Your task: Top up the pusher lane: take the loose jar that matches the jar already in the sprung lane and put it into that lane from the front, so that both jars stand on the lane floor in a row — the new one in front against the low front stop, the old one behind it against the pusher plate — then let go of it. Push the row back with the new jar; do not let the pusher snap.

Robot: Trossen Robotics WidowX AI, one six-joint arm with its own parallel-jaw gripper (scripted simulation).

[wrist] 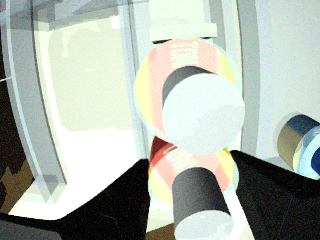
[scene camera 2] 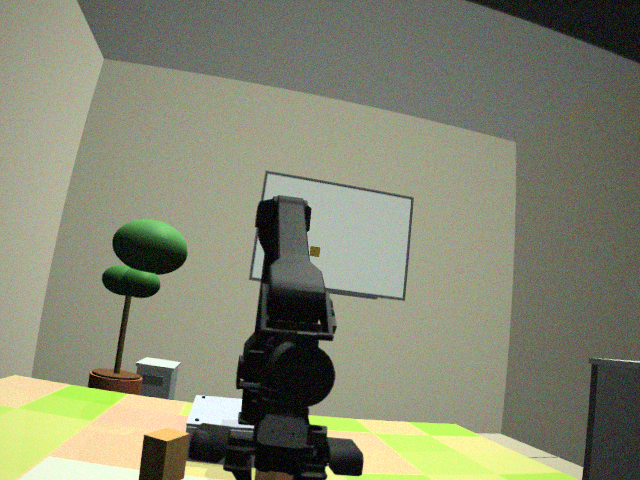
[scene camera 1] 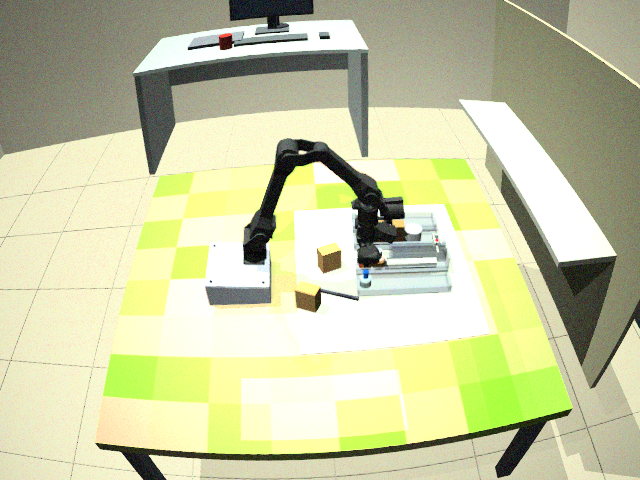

Note:
I see my gripper (scene camera 1: 365,261) and a grey lane fixture (scene camera 1: 413,249).
My gripper shows as well in the wrist view (wrist: 189,163).

